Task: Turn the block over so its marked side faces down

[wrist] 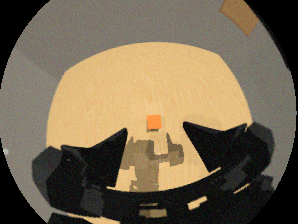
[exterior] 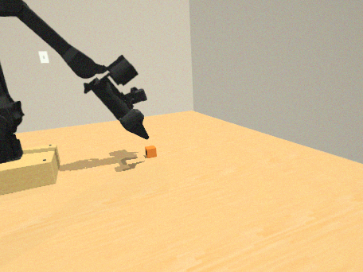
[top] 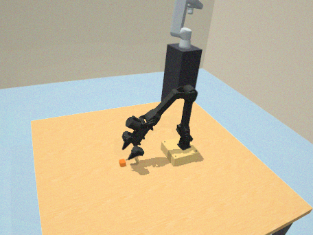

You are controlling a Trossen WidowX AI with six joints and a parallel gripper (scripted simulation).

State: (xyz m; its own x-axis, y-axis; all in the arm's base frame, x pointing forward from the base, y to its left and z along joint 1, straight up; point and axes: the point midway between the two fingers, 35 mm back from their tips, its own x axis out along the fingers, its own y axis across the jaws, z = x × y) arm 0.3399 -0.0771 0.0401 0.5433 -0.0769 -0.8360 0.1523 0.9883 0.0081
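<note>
The small orange block is 6 cm below my gripper tip and 1 cm ahead of it.
</note>
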